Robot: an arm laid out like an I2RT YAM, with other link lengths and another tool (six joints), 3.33 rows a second.
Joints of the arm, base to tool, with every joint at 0 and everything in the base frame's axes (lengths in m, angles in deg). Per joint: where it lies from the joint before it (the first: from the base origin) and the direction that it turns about. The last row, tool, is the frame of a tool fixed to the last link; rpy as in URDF.
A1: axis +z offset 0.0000 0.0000 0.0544
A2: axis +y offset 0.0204 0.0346 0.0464
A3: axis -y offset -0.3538 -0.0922 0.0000
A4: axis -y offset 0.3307 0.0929 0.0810
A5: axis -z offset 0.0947 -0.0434 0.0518
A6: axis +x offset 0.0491 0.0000 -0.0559
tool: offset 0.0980 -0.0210 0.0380 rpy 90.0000 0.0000 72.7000
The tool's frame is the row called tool.
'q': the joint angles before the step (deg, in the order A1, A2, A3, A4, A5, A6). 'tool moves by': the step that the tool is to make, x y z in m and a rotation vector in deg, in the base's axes. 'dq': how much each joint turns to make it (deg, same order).
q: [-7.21 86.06 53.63 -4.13 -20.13 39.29]
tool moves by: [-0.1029 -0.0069 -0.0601 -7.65 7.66 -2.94]
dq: [-0.09 -12.21 -16.18 -4.03 7.73 -4.83]
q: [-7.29 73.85 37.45 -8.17 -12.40 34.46]
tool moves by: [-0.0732 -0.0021 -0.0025 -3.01 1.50 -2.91]
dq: [-0.01 -14.33 -8.01 -7.45 4.30 -0.19]
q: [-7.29 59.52 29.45 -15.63 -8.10 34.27]
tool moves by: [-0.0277 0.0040 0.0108 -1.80 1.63 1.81]
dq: [0.01 -6.34 0.00 -8.10 0.21 -2.70]
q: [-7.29 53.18 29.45 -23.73 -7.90 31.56]
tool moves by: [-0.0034 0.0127 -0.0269 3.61 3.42 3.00]
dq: [0.17 2.18 -1.68 0.00 -4.23 -0.10]
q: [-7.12 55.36 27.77 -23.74 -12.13 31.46]
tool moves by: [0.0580 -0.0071 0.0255 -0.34 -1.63 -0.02]
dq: [0.09 10.46 8.52 3.59 0.18 0.00]
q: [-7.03 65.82 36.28 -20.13 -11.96 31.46]
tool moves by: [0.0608 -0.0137 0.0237 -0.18 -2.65 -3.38]
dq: [0.08 9.50 8.71 3.95 2.21 2.72]
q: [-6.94 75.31 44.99 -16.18 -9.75 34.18]
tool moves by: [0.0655 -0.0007 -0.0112 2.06 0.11 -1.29]
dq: [0.96 11.95 8.16 3.97 0.08 3.07]
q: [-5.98 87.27 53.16 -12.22 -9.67 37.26]
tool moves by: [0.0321 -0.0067 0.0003 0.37 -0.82 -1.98]
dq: [0.00 5.10 4.66 1.49 1.05 1.76]
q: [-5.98 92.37 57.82 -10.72 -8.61 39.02]
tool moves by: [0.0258 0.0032 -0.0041 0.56 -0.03 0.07]
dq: [0.62 4.21 3.86 0.44 -0.01 0.79]
